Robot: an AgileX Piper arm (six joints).
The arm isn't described. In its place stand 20 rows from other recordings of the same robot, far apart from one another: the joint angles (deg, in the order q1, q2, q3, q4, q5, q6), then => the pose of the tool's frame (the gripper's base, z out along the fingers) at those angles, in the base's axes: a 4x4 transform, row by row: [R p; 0 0 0 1], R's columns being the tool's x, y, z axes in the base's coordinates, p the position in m.
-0.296 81.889 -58.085 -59.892 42.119 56.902 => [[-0.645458 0.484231 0.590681 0.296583], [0.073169 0.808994 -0.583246 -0.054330], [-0.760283 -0.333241 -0.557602 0.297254], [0 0 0 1]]
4.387 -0.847 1.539 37.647 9.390 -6.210 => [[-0.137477 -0.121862 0.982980 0.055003], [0.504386 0.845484 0.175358 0.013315], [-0.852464 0.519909 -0.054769 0.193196], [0 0 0 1]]
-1.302 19.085 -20.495 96.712 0.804 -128.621 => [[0.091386 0.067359 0.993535 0.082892], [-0.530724 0.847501 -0.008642 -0.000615], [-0.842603 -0.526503 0.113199 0.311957], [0 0 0 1]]
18.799 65.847 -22.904 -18.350 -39.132 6.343 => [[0.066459 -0.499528 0.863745 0.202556], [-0.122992 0.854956 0.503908 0.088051], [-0.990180 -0.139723 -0.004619 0.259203], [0 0 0 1]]
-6.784 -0.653 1.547 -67.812 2.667 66.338 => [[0.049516 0.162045 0.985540 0.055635], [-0.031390 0.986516 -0.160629 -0.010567], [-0.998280 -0.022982 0.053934 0.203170], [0 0 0 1]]
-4.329 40.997 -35.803 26.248 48.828 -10.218 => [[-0.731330 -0.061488 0.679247 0.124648], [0.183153 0.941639 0.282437 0.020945], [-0.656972 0.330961 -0.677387 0.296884], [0 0 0 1]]
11.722 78.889 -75.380 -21.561 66.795 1.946 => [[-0.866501 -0.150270 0.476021 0.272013], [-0.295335 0.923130 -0.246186 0.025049], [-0.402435 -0.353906 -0.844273 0.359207], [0 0 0 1]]
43.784 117.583 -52.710 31.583 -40.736 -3.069 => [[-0.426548 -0.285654 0.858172 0.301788], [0.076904 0.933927 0.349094 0.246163], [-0.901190 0.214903 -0.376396 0.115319], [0 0 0 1]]
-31.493 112.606 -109.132 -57.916 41.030 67.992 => [[-0.056355 0.931105 0.360370 0.368998], [0.331162 0.357943 -0.873046 -0.285417], [-0.941890 0.070141 -0.328519 0.367604], [0 0 0 1]]
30.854 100.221 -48.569 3.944 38.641 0.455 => [[-0.885678 -0.461677 0.049289 0.241607], [-0.457295 0.885756 0.079476 0.148889], [-0.080351 0.047850 -0.995617 0.136201], [0 0 0 1]]
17.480 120.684 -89.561 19.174 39.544 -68.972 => [[-0.196658 -0.917776 0.344982 0.424492], [-0.890959 0.314154 0.327871 0.153629], [-0.409289 -0.242887 -0.879482 0.175444], [0 0 0 1]]
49.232 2.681 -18.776 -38.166 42.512 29.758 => [[-0.163165 -0.425354 0.890198 0.045585], [-0.197215 0.898140 0.393001 -0.005321], [-0.966687 -0.111437 -0.230431 0.264560], [0 0 0 1]]
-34.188 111.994 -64.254 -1.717 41.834 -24.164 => [[-0.985642 0.154939 0.067107 0.287883], [0.150276 0.986181 -0.069744 -0.197756], [-0.076986 -0.058659 -0.995305 0.125771], [0 0 0 1]]
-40.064 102.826 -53.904 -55.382 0.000 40.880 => [[-0.675186 0.490185 0.551219 0.276847], [0.240636 0.852754 -0.463578 -0.232829], [-0.697294 -0.180358 -0.693724 0.168537], [0 0 0 1]]
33.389 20.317 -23.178 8.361 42.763 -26.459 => [[-0.231141 -0.741752 0.629586 0.052254], [-0.565840 0.628901 0.533206 0.045201], [-0.791454 -0.232999 -0.565077 0.261903], [0 0 0 1]]
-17.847 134.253 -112.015 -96.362 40.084 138.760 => [[0.390199 0.760133 0.519560 0.495354], [0.398312 0.369397 -0.839579 -0.220668], [-0.830116 0.534550 -0.158632 0.230565], [0 0 0 1]]
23.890 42.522 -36.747 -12.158 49.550 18.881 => [[-0.742335 -0.167294 0.648807 0.122121], [-0.124216 0.985904 0.112092 0.038140], [-0.658414 0.002617 -0.752652 0.292412], [0 0 0 1]]
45.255 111.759 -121.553 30.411 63.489 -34.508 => [[-0.178585 -0.976484 0.120776 0.276650], [-0.609731 0.206170 0.765325 0.337679], [-0.772228 0.063035 -0.632211 0.398703], [0 0 0 1]]
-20.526 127.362 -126.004 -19.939 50.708 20.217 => [[-0.595715 0.592234 0.542570 0.471664], [0.353530 0.799897 -0.484956 -0.202237], [-0.721207 -0.097081 -0.685883 0.299460], [0 0 0 1]]
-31.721 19.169 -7.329 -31.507 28.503 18.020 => [[-0.562816 0.598777 0.569828 0.049744], [0.144520 0.750043 -0.645407 -0.057428], [-0.813850 -0.280894 -0.508671 0.197863], [0 0 0 1]]
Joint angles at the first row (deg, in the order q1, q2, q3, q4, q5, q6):
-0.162 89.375 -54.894 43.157 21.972 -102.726
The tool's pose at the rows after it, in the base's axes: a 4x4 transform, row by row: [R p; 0 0 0 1], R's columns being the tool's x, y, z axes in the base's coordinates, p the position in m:
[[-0.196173 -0.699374 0.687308 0.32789], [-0.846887 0.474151 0.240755 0.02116], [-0.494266 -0.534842 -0.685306 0.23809], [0 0 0 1]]
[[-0.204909 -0.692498 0.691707 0.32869], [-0.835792 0.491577 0.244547 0.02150], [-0.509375 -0.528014 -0.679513 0.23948], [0 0 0 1]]
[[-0.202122 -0.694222 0.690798 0.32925], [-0.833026 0.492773 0.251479 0.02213], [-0.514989 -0.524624 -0.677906 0.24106], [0 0 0 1]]
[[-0.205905 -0.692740 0.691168 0.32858], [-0.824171 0.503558 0.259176 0.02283], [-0.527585 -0.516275 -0.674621 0.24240], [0 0 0 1]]
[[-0.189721 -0.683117 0.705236 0.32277], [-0.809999 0.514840 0.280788 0.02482], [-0.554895 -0.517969 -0.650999 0.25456], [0 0 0 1]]
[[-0.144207 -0.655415 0.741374 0.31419], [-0.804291 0.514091 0.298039 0.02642], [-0.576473 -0.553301 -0.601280 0.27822], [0 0 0 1]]
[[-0.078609 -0.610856 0.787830 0.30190], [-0.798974 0.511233 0.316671 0.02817], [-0.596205 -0.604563 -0.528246 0.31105], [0 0 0 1]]
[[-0.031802 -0.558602 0.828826 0.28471], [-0.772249 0.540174 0.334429 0.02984], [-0.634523 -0.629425 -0.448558 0.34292], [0 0 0 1]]
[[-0.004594 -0.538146 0.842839 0.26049], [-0.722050 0.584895 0.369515 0.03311], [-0.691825 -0.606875 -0.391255 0.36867], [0 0 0 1]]
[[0.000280 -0.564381 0.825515 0.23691], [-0.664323 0.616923 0.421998 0.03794], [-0.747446 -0.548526 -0.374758 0.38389], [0 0 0 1]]
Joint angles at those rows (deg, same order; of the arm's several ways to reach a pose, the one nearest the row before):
-0.162 89.606 -54.893 43.605 20.603 -102.593
-0.163 89.607 -55.110 44.467 20.604 -102.232
-0.162 89.606 -55.467 44.708 21.115 -102.231
-0.163 89.382 -55.468 45.498 21.477 -102.131
-0.162 87.196 -55.469 46.905 22.784 -102.254
-0.163 83.511 -56.164 47.554 24.001 -102.489
-0.161 78.834 -57.738 47.785 25.503 -102.333
-0.162 73.836 -58.987 48.280 26.821 -100.136
-0.161 68.436 -59.441 48.277 29.884 -95.260
-0.164 64.069 -59.565 48.020 34.809 -89.574

